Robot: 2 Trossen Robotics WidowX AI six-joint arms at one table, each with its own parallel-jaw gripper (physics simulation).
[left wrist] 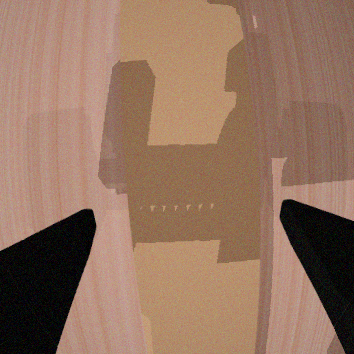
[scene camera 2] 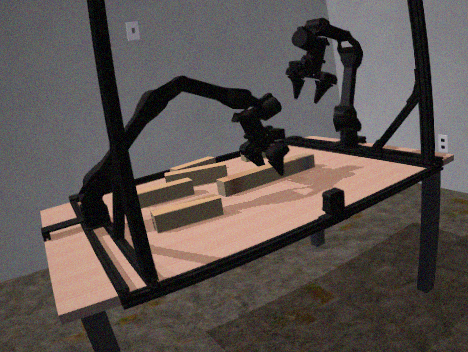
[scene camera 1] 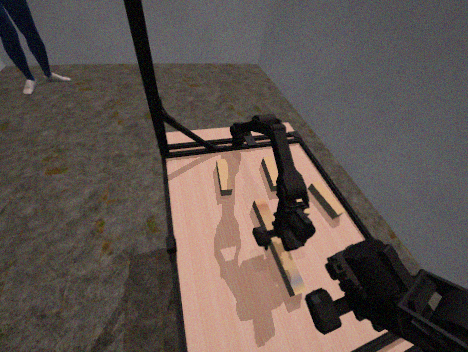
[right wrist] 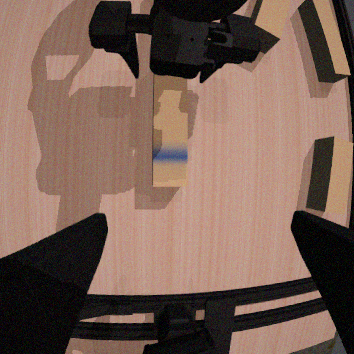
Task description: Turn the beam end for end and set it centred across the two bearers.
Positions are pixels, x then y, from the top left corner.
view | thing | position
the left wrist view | left gripper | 188,214
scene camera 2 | left gripper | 273,172
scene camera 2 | right gripper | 305,101
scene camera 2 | beam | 242,181
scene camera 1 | left gripper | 277,246
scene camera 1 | right gripper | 331,285
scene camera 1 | beam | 294,283
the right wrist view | left gripper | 168,77
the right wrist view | right gripper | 201,222
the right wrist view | beam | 169,101
